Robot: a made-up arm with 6 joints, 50 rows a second.
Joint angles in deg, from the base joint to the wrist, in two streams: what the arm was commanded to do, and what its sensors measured. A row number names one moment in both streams.
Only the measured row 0 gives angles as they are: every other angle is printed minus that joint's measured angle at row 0.
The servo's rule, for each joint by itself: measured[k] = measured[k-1] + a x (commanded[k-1-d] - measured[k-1]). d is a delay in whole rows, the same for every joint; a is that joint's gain. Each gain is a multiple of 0.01, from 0.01 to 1. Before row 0 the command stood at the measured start. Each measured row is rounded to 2 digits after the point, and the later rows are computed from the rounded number. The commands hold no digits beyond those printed.
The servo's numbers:
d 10
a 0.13 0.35 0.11 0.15 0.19 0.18
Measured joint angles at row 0:
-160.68 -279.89 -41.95 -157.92 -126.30 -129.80
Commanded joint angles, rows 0 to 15:
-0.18 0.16 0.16 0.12 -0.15 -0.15
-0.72 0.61 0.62 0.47 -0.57 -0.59
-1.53 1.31 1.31 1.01 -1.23 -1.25
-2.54 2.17 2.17 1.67 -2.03 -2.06
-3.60 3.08 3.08 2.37 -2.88 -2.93
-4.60 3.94 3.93 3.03 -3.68 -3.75
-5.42 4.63 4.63 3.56 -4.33 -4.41
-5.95 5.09 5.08 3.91 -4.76 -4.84
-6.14 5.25 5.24 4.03 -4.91 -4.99
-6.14 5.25 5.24 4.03 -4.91 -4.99
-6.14 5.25 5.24 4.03 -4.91 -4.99
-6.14 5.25 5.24 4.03 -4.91 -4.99
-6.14 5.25 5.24 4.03 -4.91 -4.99
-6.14 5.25 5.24 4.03 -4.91 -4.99
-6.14 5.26 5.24 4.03 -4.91 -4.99
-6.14 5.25 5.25 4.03 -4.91 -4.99
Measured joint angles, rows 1 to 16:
0.00 0.00 0.00 0.00 0.00 0.00
0.00 0.00 0.00 0.00 0.00 0.00
0.00 0.00 0.00 0.00 0.00 0.00
0.00 0.00 0.00 0.00 0.00 0.00
0.00 0.00 0.00 0.00 0.00 0.00
0.00 0.00 0.00 0.00 0.00 0.00
0.00 0.00 0.00 0.00 0.00 0.00
0.00 0.00 0.00 0.00 0.00 0.00
0.00 0.00 0.00 0.00 0.00 0.00
0.00 0.00 0.00 0.00 0.00 0.00
-0.02 0.06 0.02 0.02 -0.03 -0.03
-0.11 0.25 0.09 0.09 -0.13 -0.13
-0.29 0.62 0.22 0.23 -0.34 -0.33
-0.58 1.16 0.43 0.45 -0.66 -0.64
-0.97 1.83 0.72 0.74 -1.08 -1.05
-1.44 2.57 1.07 1.08 -1.57 -1.54

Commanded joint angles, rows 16 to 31:
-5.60 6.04 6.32 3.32 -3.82 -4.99
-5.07 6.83 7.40 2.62 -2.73 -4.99
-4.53 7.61 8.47 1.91 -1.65 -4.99
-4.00 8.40 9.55 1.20 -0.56 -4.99
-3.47 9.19 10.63 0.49 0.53 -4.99
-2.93 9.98 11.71 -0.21 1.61 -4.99
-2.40 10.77 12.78 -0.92 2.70 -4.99
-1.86 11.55 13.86 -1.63 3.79 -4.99
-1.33 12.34 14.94 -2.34 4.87 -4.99
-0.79 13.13 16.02 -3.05 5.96 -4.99
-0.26 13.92 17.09 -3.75 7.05 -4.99
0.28 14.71 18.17 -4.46 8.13 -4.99
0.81 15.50 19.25 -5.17 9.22 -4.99
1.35 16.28 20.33 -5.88 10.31 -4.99
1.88 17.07 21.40 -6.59 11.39 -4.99
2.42 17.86 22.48 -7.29 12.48 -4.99
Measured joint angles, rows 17 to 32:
-1.96 3.29 1.46 1.45 -2.09 -2.06
-2.48 3.92 1.86 1.82 -2.60 -2.56
-2.96 4.39 2.23 2.15 -3.04 -3.00
-3.37 4.69 2.56 2.43 -3.40 -3.36
-3.73 4.89 2.85 2.67 -3.69 -3.65
-4.04 5.02 3.11 2.87 -3.92 -3.89
-4.31 5.10 3.34 3.04 -4.11 -4.09
-4.55 5.15 3.55 3.19 -4.26 -4.25
-4.76 5.19 3.74 3.32 -4.38 -4.38
-4.94 5.21 3.91 3.43 -4.48 -4.49
-5.03 5.50 4.18 3.41 -4.35 -4.58
-5.04 5.97 4.53 3.29 -4.04 -4.65
-4.97 6.54 4.96 3.08 -3.59 -4.71
-4.84 7.19 5.46 2.80 -3.01 -4.76
-4.66 7.89 6.03 2.45 -2.34 -4.80
-4.44 8.62 6.65 2.05 -1.59 -4.83

